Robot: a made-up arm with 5 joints. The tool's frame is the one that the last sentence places. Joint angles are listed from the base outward.
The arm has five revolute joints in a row. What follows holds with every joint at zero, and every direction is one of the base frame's. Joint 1 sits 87.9 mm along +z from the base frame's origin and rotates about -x. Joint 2 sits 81.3 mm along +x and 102.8 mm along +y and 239.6 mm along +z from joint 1 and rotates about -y. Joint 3 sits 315.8 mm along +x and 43.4 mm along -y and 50.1 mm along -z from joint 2 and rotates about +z. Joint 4 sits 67.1 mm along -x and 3.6 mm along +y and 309.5 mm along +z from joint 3 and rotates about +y. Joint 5 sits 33.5 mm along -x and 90.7 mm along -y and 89.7 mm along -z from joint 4 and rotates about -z. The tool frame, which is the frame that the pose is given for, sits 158.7 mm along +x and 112.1 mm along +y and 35.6 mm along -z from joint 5; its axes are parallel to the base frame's.
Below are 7 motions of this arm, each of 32 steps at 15 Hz.
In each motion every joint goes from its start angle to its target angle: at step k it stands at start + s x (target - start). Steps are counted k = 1, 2, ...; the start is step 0. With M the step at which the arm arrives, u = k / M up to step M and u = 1 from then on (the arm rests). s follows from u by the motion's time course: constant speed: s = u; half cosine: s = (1 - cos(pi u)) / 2; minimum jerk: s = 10 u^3 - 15 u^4 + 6 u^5.
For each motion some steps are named. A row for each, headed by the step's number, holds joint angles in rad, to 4 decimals.
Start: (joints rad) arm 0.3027 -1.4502 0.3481 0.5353 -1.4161
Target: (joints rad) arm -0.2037 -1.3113 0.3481 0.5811 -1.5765
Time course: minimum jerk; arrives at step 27
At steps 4, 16, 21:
4: 0.2897 -1.4466 0.3481 0.5365 -1.4202
16: -0.0364 -1.3572 0.3481 0.5660 -1.5235
21: -0.1650 -1.3219 0.3481 0.5776 -1.5642

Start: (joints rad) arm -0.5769 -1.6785 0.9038 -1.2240 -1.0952
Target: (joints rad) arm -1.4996 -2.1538 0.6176 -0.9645 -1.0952
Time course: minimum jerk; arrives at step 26
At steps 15, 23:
15: -1.1692 -1.9836 0.7201 -1.0574 -1.0952
23: -1.4878 -2.1477 0.6213 -0.9678 -1.0952

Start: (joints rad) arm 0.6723 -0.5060 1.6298 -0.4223 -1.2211
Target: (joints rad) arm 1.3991 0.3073 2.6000 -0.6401 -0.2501
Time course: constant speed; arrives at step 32
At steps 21, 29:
21: 1.1493 0.0277 2.2665 -0.5652 -0.5839
29: 1.3310 0.2311 2.5090 -0.6197 -0.3411

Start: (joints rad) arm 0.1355 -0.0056 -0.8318 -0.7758 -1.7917
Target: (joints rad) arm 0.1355 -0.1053 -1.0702 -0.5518 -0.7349
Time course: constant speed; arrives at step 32
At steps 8, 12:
8: 0.1355 -0.0305 -0.8914 -0.7198 -1.5275
12: 0.1355 -0.0430 -0.9212 -0.6918 -1.3954

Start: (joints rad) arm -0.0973 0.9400 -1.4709 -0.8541 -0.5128
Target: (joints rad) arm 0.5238 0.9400 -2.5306 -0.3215 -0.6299
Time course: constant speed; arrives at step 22
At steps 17, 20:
17: 0.3826 0.9400 -2.2898 -0.4425 -0.6033
20: 0.4673 0.9400 -2.4343 -0.3699 -0.6193

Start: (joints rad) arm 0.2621 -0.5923 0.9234 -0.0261 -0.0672
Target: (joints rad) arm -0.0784 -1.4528 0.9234 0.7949 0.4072
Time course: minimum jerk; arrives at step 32
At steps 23, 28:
23: -0.0310 -1.3330 0.9234 0.6806 0.3412
28: -0.0729 -1.4390 0.9234 0.7817 0.3996

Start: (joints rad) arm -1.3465 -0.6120 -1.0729 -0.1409 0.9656
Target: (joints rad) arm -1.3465 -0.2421 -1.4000 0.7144 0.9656
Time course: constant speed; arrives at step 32
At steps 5, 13, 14, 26, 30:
5: -1.3465 -0.5542 -1.1240 -0.0073 0.9656
13: -1.3465 -0.4617 -1.2058 0.2066 0.9656
14: -1.3465 -0.4502 -1.2160 0.2333 0.9656
26: -1.3465 -0.3115 -1.3387 0.5540 0.9656
30: -1.3465 -0.2652 -1.3796 0.6609 0.9656

